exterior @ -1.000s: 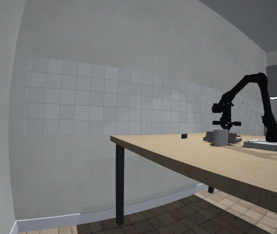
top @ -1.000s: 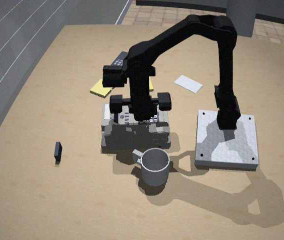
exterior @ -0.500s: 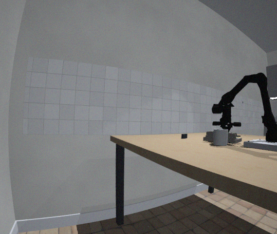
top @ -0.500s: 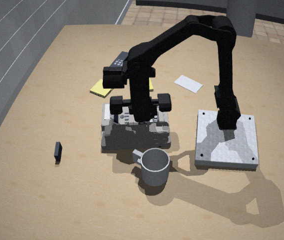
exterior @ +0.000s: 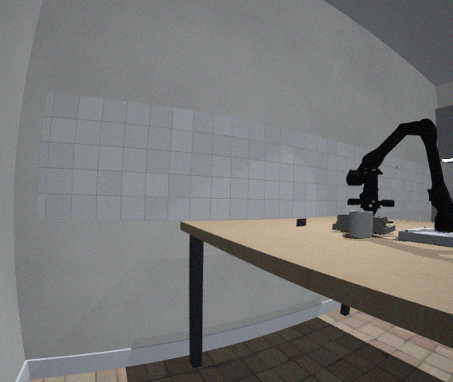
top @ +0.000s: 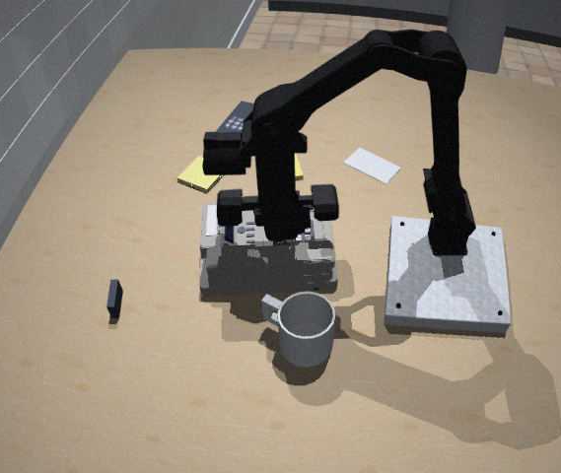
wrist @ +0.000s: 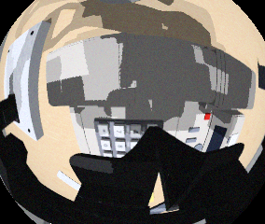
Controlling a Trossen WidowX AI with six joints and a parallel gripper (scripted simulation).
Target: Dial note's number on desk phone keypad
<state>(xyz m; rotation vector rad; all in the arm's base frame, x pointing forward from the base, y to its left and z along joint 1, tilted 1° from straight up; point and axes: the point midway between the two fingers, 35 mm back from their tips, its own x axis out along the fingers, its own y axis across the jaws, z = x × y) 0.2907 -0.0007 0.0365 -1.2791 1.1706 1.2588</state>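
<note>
The handset lies 6 cm to the left of my hand, 2 cm below it and 1 cm ahead of it. Round my hand: grey mug 19 cm to the left, 4 cm behind, 2 cm below; then yellow note 21 cm to the right, 6 cm below, 1 cm ahead; then white card 22 cm to the right, 17 cm behind, 6 cm below.
</note>
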